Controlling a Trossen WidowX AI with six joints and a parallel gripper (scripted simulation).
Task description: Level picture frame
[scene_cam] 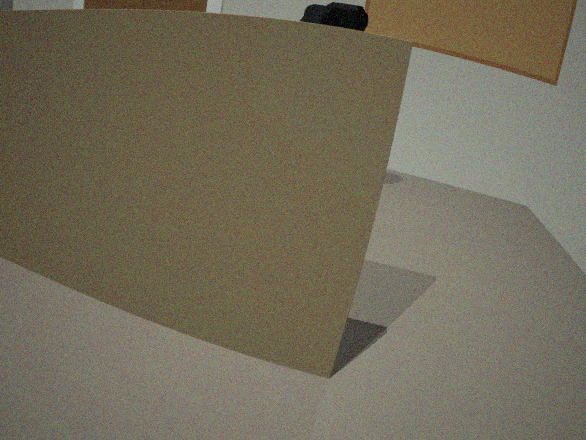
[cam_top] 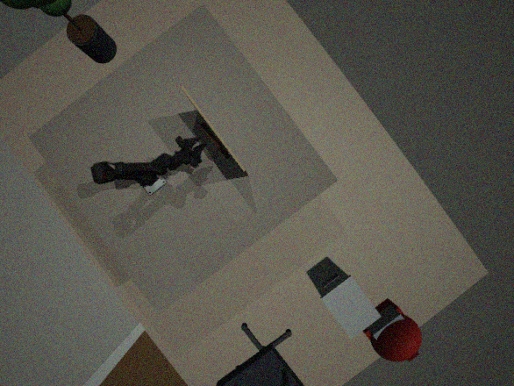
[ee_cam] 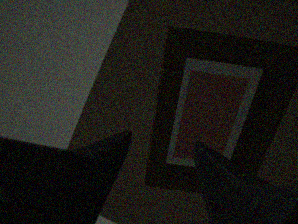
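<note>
Now: the picture frame 5 cm ahead of my gripper tip, 3 cm to the right of it and 5 cm below it. Round my gripper tip: wall panel 6 cm ahead, 2 cm to the right, 6 cm below.
</note>
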